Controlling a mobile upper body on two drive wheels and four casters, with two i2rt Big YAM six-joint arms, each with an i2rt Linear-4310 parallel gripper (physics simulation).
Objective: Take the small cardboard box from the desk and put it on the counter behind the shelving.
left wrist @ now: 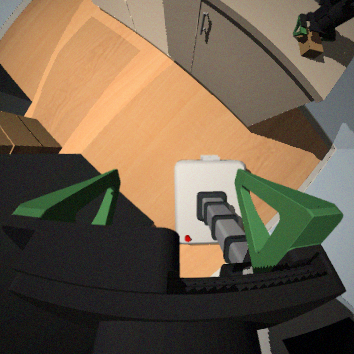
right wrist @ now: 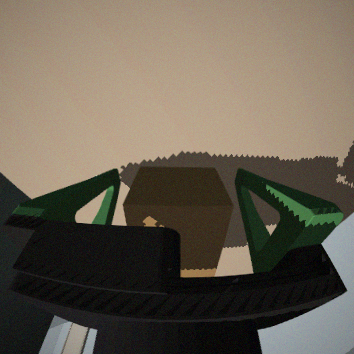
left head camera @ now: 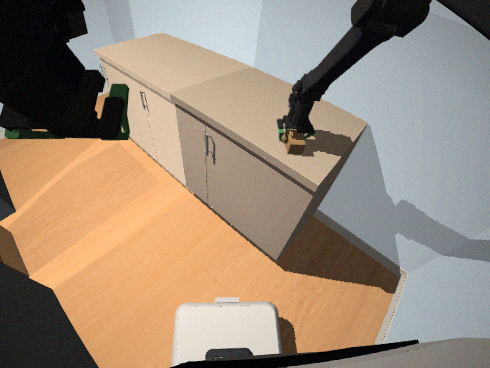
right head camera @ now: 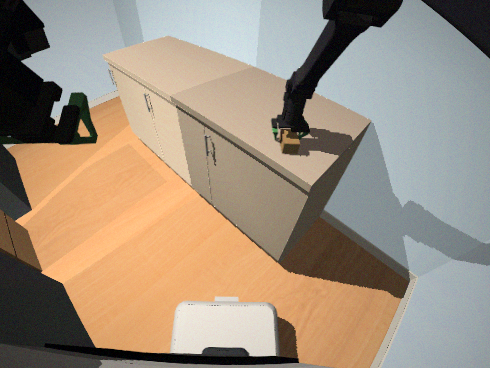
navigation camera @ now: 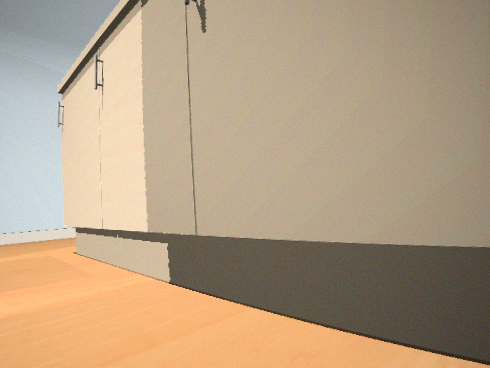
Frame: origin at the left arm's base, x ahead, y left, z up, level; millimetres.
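Seen in the pictures: left gripper, fingertip midpoint: [left wrist: 177, 175] [left head camera: 95, 134] [right head camera: 68, 139]; right gripper, fingertip midpoint: [left wrist: 303, 36] [right wrist: 177, 174].
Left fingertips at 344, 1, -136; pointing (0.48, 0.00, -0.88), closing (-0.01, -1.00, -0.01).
Observation:
Offsets run from my left fingertips to a thing's top centre, as dx, dy, dz. "spot": to the spot under its first point. Level surfaces: height alone.
The small brown cardboard box @(+418, -461, -314) [left head camera: 296, 147] [right head camera: 290, 145] [left wrist: 311, 49] [right wrist: 178, 187] rests on the beige counter @(dz -364) [left head camera: 215, 75] [right head camera: 220, 75] [right wrist: 175, 75], near its right end. My right gripper [left head camera: 296, 135] [right head camera: 290, 132] is open around the box. In the right wrist view, gaps show between the box and both green fingers. Part of the box is hidden behind the gripper body there. My left gripper [left wrist: 177, 175] is open and empty, away from the counter, at the upper left in the head views. The desk cannot be made out.
The counter's cupboard front @(spot: +416, -341, -950) [navigation camera: 325, 125] with door handles fills much of the navigation view. Walls stand behind and right of the counter. A white, rounded unit [left head camera: 227, 327] [right head camera: 225, 325] stands at the bottom of the head views. Brown boxes [left wrist: 32, 132] and dark surfaces lie at the left.

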